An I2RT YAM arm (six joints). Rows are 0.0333 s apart.
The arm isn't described. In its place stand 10 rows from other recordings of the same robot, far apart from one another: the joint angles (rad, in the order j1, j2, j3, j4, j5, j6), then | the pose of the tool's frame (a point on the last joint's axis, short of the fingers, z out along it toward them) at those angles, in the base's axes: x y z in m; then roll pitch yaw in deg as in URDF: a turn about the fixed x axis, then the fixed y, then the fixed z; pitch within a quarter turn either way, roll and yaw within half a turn.
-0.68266 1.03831 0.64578 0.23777 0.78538 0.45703 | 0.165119 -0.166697 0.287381 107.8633 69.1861 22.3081
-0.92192 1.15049 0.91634 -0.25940 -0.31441 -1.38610 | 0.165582 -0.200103 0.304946 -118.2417 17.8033 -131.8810
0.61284 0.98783 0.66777 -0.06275 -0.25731 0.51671 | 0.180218 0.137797 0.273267 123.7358 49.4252 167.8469
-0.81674 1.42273 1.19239 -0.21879 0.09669 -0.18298 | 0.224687 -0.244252 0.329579 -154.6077 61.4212 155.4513
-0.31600 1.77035 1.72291 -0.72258 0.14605 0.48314 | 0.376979 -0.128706 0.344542 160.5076 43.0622 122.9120
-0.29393 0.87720 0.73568 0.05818 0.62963 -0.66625 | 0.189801 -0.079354 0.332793 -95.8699 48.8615 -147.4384
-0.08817 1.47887 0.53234 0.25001 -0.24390 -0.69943 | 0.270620 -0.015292 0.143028 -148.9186 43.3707 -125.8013
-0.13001 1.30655 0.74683 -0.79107 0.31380 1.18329 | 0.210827 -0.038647 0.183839 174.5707 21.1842 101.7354
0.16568 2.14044 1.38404 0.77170 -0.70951 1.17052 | 0.472314 0.102491 0.212853 89.2748 23.5036 139.8588
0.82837 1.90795 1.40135 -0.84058 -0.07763 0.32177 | 0.251463 0.278143 0.189460 171.6973 10.7463 -151.2566
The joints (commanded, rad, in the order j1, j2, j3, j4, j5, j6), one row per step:
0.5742 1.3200 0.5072 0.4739 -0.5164 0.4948
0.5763 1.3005 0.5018 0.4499 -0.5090 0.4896
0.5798 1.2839 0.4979 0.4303 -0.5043 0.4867
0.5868 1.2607 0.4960 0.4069 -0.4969 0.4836
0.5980 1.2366 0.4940 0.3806 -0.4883 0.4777
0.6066 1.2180 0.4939 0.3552 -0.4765 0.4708
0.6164 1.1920 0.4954 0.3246 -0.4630 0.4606
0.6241 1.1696 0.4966 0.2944 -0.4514 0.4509
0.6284 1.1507 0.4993 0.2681 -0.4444 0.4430
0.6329 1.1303 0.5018 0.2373 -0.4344 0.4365
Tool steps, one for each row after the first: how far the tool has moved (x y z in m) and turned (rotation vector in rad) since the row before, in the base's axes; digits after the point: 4 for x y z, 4 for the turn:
-0.0030 -0.0015 0.0007 -0.0097 0.0025 -0.0033
-0.0027 -0.0009 0.0008 -0.0064 0.0024 0.0000
-0.0035 -0.0004 0.0026 -0.0046 -0.0023 0.0010
-0.0044 0.0002 0.0024 -0.0073 -0.0032 0.0050
-0.0032 0.0000 0.0017 -0.0103 -0.0026 -0.0002
-0.0039 -0.0003 0.0033 -0.0101 -0.0089 0.0005
-0.0034 -0.0006 0.0024 -0.0114 -0.0053 0.0001
-0.0025 -0.0008 0.0025 -0.0082 -0.0044 0.0004
-0.0028 -0.0011 0.0022 -0.0105 -0.0013 -0.0025

